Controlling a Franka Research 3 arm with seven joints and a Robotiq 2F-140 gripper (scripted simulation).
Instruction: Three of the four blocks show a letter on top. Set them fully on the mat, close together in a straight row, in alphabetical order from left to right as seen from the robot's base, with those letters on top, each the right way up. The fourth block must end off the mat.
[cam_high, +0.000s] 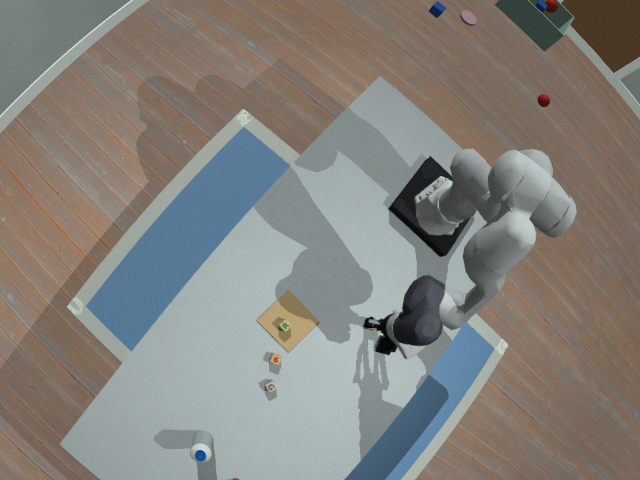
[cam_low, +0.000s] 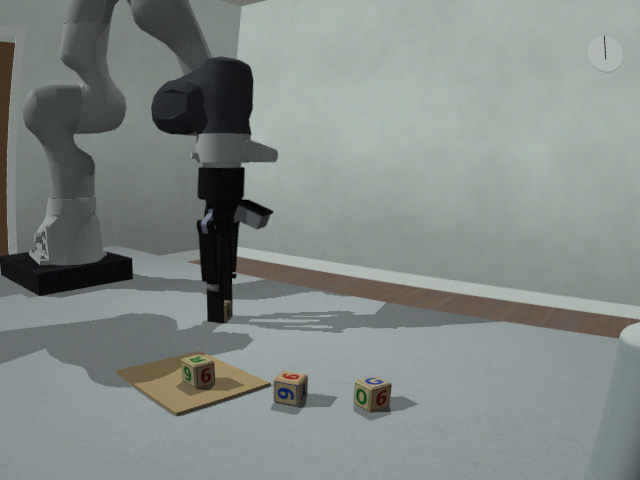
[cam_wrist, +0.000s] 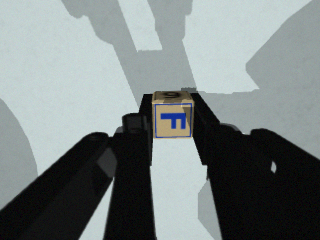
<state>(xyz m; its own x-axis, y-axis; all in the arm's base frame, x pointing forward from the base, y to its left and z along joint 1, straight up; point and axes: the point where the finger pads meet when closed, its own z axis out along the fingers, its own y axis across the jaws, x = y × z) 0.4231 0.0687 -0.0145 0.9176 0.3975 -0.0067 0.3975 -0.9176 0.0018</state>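
Now: the tan mat 210 mm to the right of my hand, 160 mm ahead of it and 30 mm below it. Round my hand: block 20 mm below.
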